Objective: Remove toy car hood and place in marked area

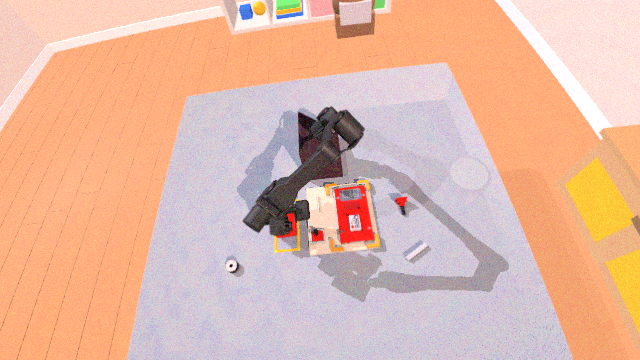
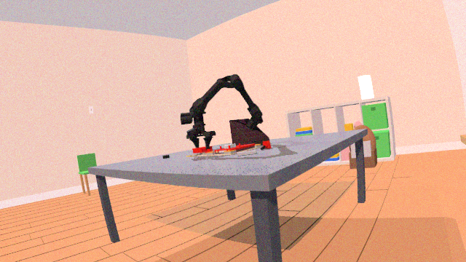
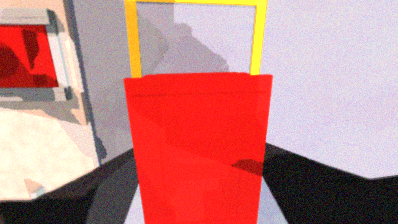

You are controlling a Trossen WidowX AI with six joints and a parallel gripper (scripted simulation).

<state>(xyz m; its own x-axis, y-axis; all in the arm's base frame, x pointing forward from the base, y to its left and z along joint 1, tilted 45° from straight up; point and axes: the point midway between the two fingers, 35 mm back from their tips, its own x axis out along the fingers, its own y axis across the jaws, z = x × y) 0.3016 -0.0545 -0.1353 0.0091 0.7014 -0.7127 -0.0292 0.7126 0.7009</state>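
The hood is 1 cm above my gripper tip. Round my gripper tip: small wheel: 13 cm ahead, 18 cm to the right, 1 cm below.
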